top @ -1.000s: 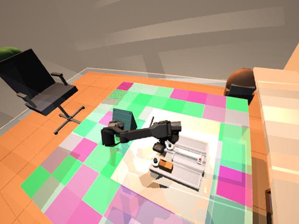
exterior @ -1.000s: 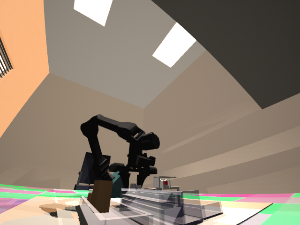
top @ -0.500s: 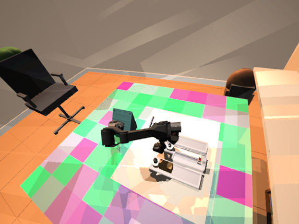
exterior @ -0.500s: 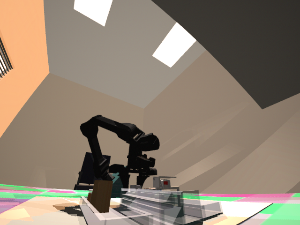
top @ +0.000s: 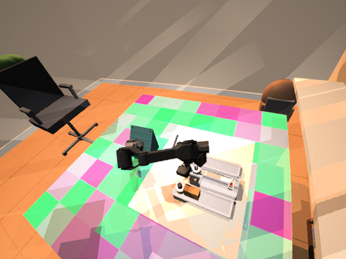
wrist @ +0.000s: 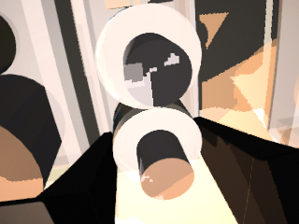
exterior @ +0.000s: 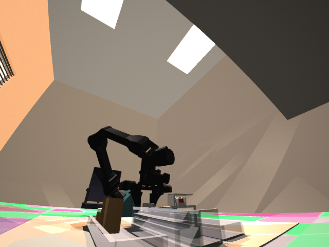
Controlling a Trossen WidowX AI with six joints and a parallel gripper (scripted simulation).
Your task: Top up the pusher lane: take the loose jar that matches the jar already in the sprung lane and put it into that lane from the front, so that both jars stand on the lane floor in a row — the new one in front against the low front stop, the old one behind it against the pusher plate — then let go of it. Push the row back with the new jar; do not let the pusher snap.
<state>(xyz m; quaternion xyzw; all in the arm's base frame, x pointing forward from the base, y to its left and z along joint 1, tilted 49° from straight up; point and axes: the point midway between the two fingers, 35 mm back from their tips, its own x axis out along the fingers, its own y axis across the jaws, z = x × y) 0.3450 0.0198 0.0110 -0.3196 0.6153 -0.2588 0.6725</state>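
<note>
Right now the brown block is 120 mm to the right of my gripper tip, 70 mm ahead of it and 10 mm above it. The rest, counted from my gripper tip: clear lane rack 150 mm ahead, 20 mm to the right, 10 mm below; then red-topped piece 230 mm ahead, 40 mm above, 30 mm to the right.
</note>
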